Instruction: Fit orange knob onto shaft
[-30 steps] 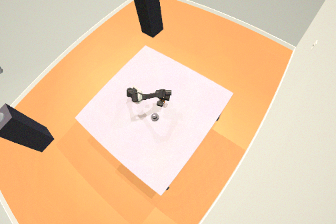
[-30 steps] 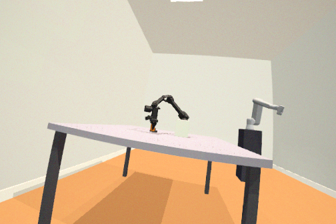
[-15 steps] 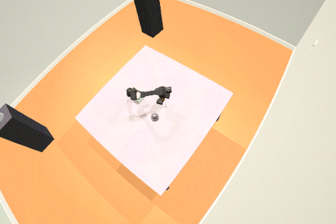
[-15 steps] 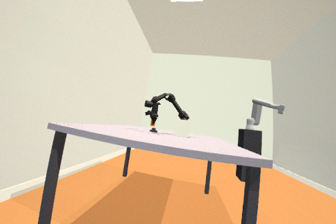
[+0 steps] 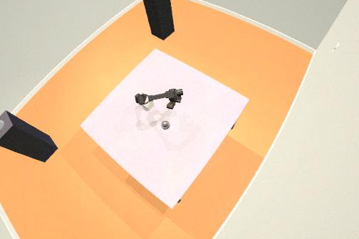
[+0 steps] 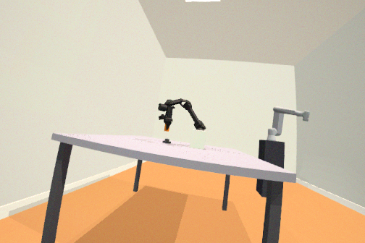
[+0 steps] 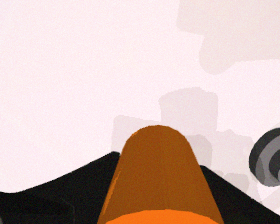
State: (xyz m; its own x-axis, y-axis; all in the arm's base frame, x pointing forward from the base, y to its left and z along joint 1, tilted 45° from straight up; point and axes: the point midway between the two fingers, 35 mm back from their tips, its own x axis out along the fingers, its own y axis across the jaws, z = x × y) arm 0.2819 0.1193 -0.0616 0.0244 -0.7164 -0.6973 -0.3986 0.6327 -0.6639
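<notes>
The silver shaft lies 4 cm ahead of my gripper tip, 18 cm to the right of it and 9 cm below it. The rest, counted from my gripper tip: orange knob (3 cm above).
</notes>
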